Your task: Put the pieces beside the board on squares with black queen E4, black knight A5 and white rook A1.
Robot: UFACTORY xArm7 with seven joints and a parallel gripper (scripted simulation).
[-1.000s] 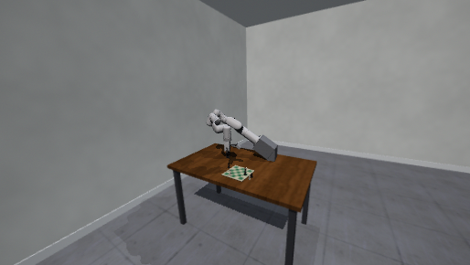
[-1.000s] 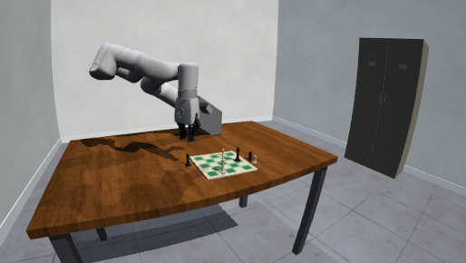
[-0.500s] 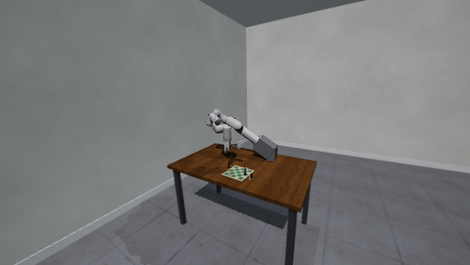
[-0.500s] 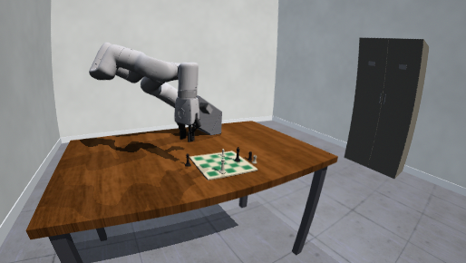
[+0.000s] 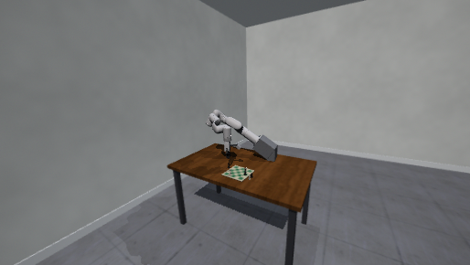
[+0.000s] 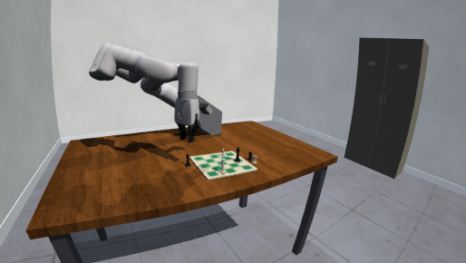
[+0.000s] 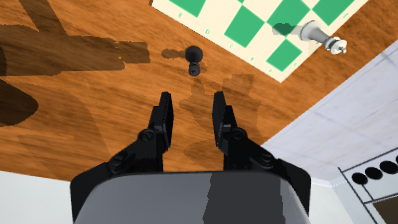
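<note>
Now: the short black piece 10 cm below my hand. Also, from my hand: cream board 5 cm ahead, 14 cm to the left, 12 cm below; black knight 7 cm ahead, 27 cm to the left, 11 cm below; black queen 6 cm ahead, 21 cm to the left, 9 cm below.
</note>
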